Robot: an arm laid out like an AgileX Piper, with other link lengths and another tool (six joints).
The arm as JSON. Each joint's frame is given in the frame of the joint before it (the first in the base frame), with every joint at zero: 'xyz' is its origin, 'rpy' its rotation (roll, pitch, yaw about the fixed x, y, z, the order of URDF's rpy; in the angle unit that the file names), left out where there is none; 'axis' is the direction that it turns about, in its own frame. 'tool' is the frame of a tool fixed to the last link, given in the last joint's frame.
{
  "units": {
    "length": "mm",
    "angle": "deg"
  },
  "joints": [
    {
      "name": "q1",
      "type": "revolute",
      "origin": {
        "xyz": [
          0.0,
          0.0,
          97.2
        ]
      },
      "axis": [
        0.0,
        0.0,
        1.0
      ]
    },
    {
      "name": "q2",
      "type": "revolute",
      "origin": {
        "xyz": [
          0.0,
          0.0,
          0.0
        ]
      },
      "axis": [
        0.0,
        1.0,
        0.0
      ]
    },
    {
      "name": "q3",
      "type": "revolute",
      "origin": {
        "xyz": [
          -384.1,
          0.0,
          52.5
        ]
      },
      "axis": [
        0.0,
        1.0,
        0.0
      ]
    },
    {
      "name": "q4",
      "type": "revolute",
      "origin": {
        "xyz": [
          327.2,
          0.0,
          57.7
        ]
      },
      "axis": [
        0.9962,
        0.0,
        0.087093
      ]
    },
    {
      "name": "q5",
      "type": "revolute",
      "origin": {
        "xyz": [
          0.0,
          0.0,
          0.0
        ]
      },
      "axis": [
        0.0,
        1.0,
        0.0
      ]
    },
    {
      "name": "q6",
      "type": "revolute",
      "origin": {
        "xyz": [
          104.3,
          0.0,
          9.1
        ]
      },
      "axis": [
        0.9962,
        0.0,
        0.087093
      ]
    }
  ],
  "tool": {
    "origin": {
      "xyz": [
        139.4,
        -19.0,
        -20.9
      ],
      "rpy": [
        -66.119,
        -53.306,
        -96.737
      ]
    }
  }
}
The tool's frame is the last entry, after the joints.
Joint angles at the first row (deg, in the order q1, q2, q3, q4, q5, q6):
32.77, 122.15, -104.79, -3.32, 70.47, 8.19
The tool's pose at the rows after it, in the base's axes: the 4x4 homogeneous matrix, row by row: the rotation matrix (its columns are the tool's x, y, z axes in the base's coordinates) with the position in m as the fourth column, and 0 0 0 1 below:
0.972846 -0.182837 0.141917 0.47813; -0.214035 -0.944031 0.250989 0.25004; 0.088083 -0.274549 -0.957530 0.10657; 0 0 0 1
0.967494 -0.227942 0.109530 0.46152; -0.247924 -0.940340 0.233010 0.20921; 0.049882 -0.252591 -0.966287 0.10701; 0 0 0 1
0.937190 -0.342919 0.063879 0.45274; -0.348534 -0.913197 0.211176 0.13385; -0.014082 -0.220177 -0.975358 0.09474; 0 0 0 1
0.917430 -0.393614 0.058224 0.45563; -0.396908 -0.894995 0.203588 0.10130; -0.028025 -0.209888 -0.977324 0.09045; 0 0 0 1
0.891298 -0.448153 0.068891 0.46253; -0.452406 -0.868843 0.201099 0.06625; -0.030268 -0.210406 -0.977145 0.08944; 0 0 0 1
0.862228 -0.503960 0.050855 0.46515; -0.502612 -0.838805 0.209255 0.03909; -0.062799 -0.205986 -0.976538 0.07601; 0 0 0 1
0.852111 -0.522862 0.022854 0.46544; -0.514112 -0.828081 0.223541 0.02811; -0.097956 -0.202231 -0.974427 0.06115; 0 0 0 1
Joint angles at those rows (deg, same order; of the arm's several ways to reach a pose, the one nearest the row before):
30.60, 118.60, -98.15, -3.27, 70.53, 7.56
27.39, 115.05, -92.13, -2.69, 70.53, 6.25
19.37, 112.87, -86.00, -1.72, 70.53, 3.95
15.53, 112.87, -85.08, -1.72, 70.59, 3.09
11.17, 112.99, -85.08, -1.66, 70.53, 2.23
7.39, 114.59, -85.08, -0.69, 70.53, 1.37
5.62, 116.37, -85.08, 0.34, 70.47, 0.00

